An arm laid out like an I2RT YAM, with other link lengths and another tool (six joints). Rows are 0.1 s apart.
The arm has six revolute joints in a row. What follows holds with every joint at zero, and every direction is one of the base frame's. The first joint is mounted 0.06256 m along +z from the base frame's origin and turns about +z. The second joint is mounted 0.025 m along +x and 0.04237 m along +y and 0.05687 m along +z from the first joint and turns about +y. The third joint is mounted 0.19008 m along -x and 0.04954 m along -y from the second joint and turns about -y. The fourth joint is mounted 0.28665 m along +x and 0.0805 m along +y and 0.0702 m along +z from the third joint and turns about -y. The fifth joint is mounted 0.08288 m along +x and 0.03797 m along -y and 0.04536 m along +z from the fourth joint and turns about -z. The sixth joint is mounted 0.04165 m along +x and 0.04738 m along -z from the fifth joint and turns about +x. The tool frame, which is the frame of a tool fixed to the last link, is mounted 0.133 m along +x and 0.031 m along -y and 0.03 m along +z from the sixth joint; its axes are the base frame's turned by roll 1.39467, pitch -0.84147 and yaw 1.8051 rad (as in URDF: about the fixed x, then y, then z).
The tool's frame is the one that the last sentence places.
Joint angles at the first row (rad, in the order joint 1, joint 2, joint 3, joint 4, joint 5, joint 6):
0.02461, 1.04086, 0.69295, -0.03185, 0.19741, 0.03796
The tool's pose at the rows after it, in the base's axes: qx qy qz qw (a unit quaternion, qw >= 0); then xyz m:
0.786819, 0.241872, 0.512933, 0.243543, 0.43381, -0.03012, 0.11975
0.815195, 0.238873, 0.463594, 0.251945, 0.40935, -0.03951, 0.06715
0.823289, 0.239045, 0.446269, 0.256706, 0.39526, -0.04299, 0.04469
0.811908, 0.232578, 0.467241, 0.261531, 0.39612, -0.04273, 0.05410
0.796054, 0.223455, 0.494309, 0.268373, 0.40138, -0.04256, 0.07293
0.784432, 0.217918, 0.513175, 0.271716, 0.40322, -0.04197, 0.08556
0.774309, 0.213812, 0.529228, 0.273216, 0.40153, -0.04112, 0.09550
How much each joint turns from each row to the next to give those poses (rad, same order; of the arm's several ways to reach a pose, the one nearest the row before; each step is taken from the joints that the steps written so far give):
-0.00151, -0.06868, -0.18122, 0.00000, 0.05610, 0.02175
-0.00039, -0.00917, -0.11635, 0.00228, 0.05263, 0.01144
-0.00001, -0.02441, -0.07363, 0.01527, 0.02021, 0.00038
0.00002, -0.04313, -0.02898, 0.03620, -0.00151, 0.00001
-0.00004, -0.03082, -0.00151, 0.03746, -0.00041, -0.00002
0.00002, -0.03364, -0.00956, 0.02206, -0.00341, -0.00037
0.00000, -0.05834, -0.02592, 0.00612, -0.00573, 0.00000

